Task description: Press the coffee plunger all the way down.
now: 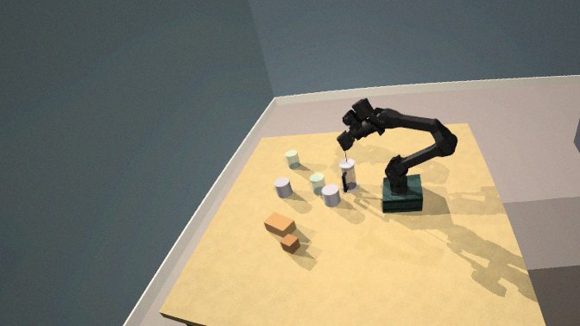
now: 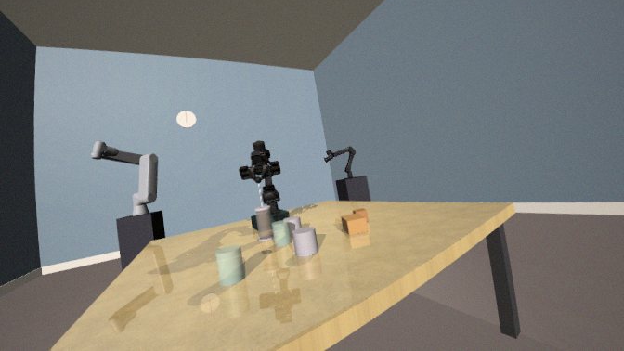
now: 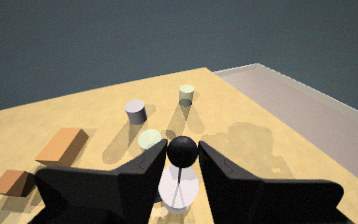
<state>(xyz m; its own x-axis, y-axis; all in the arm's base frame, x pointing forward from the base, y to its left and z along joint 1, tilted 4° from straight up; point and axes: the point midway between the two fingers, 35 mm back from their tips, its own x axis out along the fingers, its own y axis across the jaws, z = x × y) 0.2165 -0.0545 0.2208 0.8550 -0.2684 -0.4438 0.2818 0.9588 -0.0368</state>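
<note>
Right now the coffee press is 1 cm behind my gripper tip, 2 cm to the left of it and 13 cm below it.
</note>
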